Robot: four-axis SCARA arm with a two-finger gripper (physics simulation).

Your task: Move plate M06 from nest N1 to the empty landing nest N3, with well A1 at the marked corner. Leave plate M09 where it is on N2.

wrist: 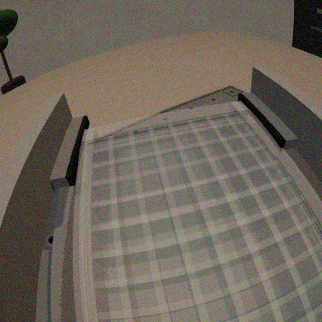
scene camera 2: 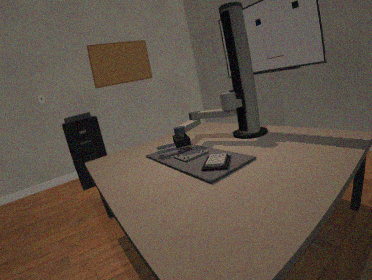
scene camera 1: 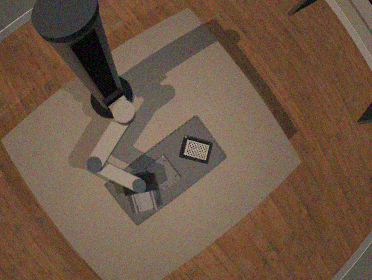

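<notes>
Plate M06 (scene camera 1: pixel 144 202) (wrist: pixel 190 215) is clear and gridded, at nest N1 on the lower-left end of the board in the first scene view. My gripper (scene camera 1: pixel 145 188) (scene camera 2: pixel 182 141) (wrist: pixel 162 90) is shut on it, with the black pads against its two sides in the wrist view. Whether M06 stands clear of N1 is hard to tell. The empty nest N3 (scene camera 1: pixel 170 173) (scene camera 2: pixel 193 154), a flat grey frame, lies in the middle of the board. Plate M09 (scene camera 1: pixel 197 149) (scene camera 2: pixel 217 160), pale with dark wells, sits on black nest N2 at the other end.
The dark grey board (scene camera 1: pixel 212 155) (scene camera 2: pixel 240 162) carries the nests on a beige table (scene camera 1: pixel 225 210) (scene camera 2: pixel 210 215). The arm's column (scene camera 1: pixel 92 60) (scene camera 2: pixel 245 70) stands behind the board. A dark cabinet (scene camera 2: pixel 85 145) stands beyond the table.
</notes>
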